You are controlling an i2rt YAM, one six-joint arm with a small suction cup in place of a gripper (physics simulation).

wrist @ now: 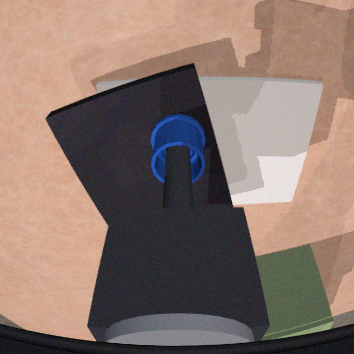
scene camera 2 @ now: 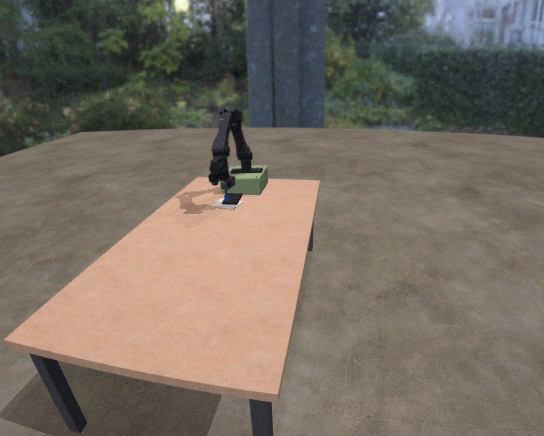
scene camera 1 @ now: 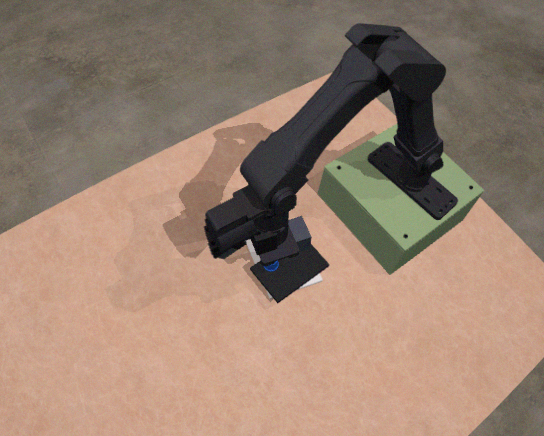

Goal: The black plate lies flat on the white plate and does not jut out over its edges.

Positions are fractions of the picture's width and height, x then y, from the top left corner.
Labels:
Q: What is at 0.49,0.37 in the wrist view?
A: My suction cup.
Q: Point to a black plate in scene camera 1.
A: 0.54,0.63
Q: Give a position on a black plate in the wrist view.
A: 0.30,0.39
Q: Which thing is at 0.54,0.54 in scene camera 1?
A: My suction cup.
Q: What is my suction cup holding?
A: A black plate.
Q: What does the white plate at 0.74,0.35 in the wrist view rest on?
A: The table.

